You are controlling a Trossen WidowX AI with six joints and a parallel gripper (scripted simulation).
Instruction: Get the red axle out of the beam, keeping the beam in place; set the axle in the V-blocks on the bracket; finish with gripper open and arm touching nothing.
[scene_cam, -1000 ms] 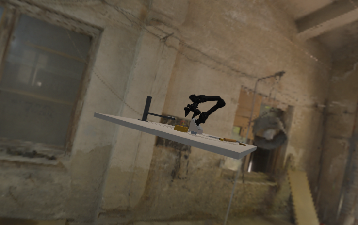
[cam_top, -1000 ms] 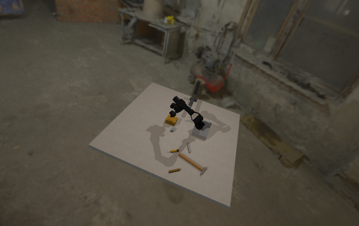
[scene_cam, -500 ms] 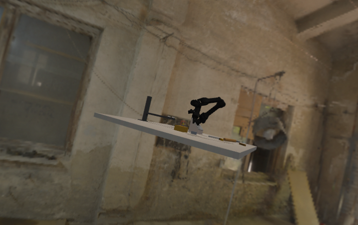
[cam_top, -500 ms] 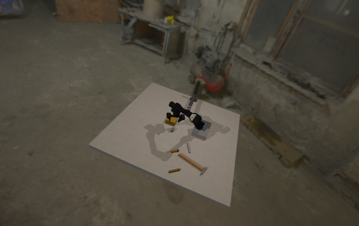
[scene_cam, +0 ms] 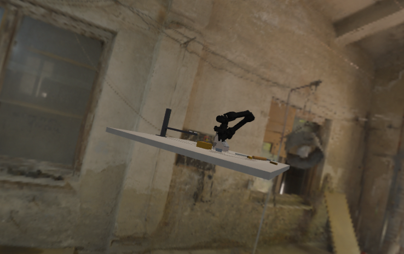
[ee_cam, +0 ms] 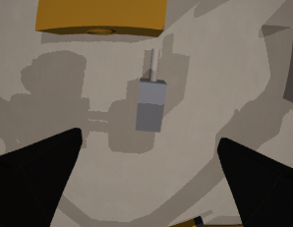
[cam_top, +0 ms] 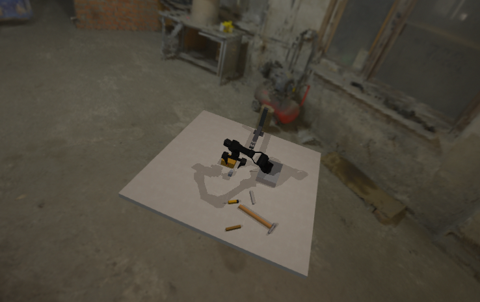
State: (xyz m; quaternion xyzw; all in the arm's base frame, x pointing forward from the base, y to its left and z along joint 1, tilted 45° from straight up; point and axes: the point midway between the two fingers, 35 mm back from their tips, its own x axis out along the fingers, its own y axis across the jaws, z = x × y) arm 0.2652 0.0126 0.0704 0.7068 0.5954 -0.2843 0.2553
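Right now my gripper tip is 8 cm above the grey-blue block and 2 cm to the left of it. Round my gripper tip: grey bar 20 cm behind, 18 cm to the left, 8 cm below; then yellow-orange block 12 cm to the right, 6 cm below, 4 cm ahead; then yellow-black tool 27 cm to the left, 8 cm below, 7 cm behind.
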